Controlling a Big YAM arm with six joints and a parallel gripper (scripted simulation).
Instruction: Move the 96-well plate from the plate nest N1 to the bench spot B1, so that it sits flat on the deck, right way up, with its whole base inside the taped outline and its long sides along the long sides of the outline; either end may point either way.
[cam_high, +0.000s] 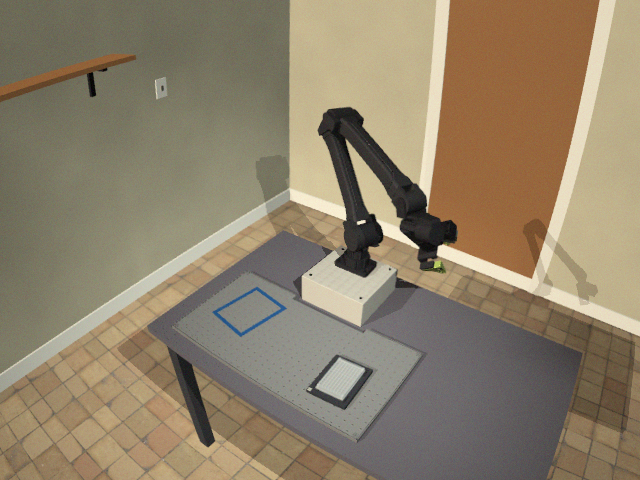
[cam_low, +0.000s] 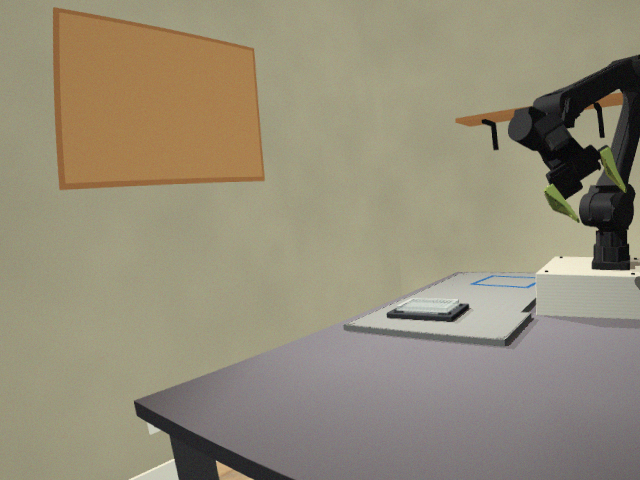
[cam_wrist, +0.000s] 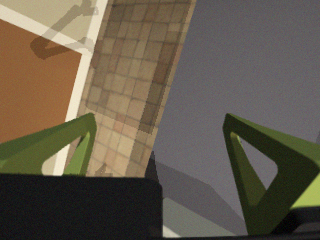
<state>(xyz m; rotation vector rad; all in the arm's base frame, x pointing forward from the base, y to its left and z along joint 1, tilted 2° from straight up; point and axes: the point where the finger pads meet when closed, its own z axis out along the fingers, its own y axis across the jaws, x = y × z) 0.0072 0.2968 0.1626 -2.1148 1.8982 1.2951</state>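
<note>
The 96-well plate lies 400 mm ahead of my hand, 220 mm below it and 110 mm to the right of it. The rest, counted from my hand: black plate nest 400 mm ahead, 230 mm below, 110 mm to the right.
</note>
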